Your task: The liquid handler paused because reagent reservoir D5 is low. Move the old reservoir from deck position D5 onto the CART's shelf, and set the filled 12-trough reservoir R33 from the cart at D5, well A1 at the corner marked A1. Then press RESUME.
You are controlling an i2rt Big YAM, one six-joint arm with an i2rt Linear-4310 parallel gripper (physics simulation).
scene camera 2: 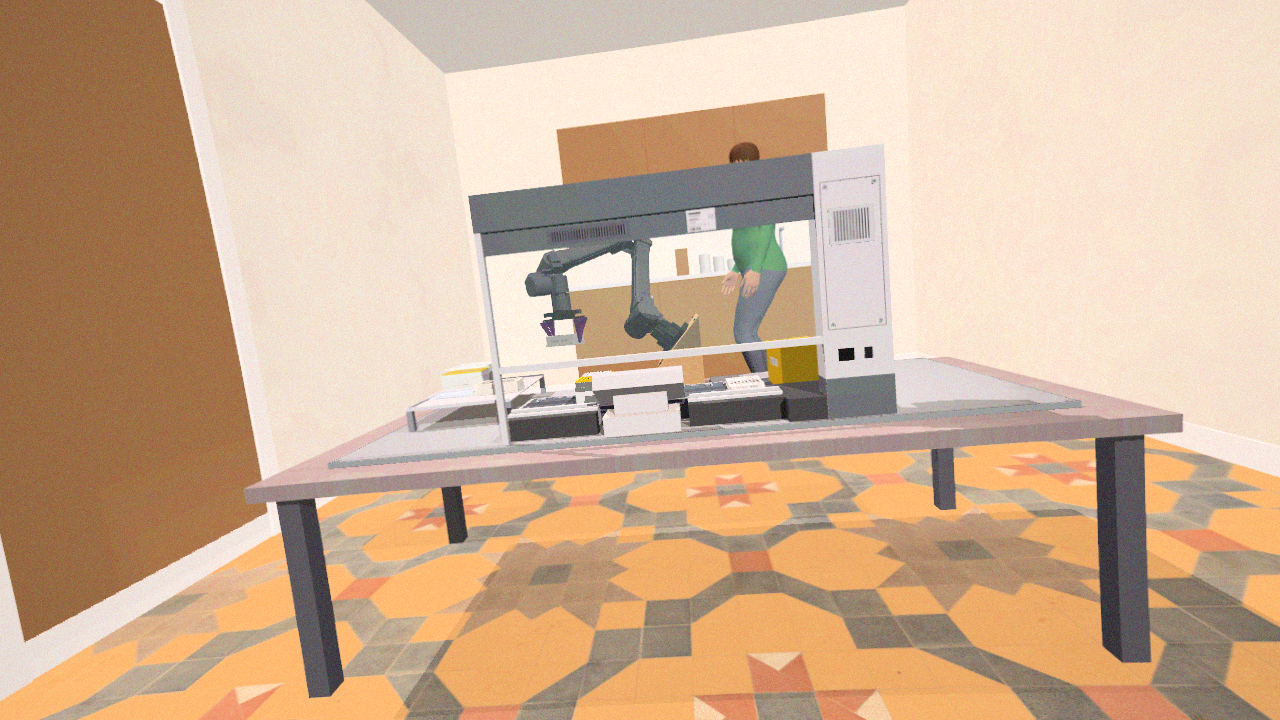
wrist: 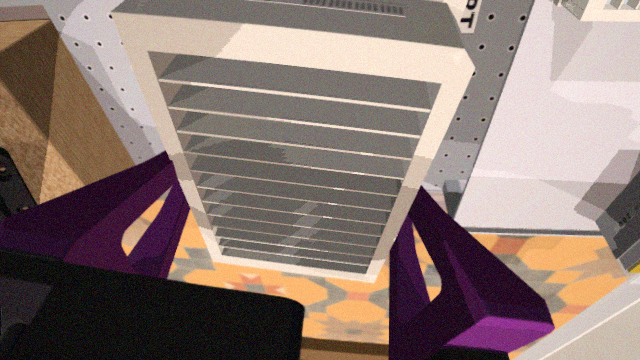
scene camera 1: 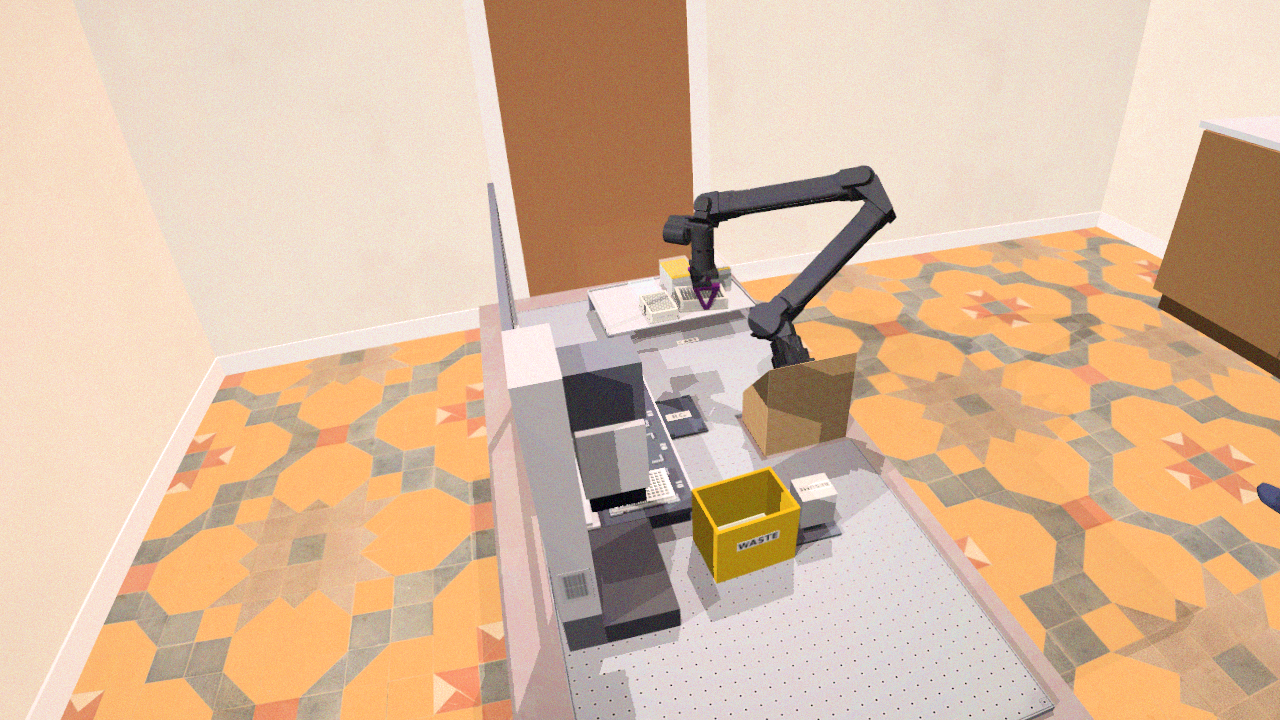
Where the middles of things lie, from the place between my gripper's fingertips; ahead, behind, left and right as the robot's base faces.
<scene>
The white CART shelf (scene camera 1: 620,311) lies 27 cm to the right of my hand, 12 cm below it and 6 cm ahead of it. Round my hand: yellow waste bin (scene camera 2: 789,364) 67 cm to the left, 11 cm below, 5 cm ahead.
</scene>
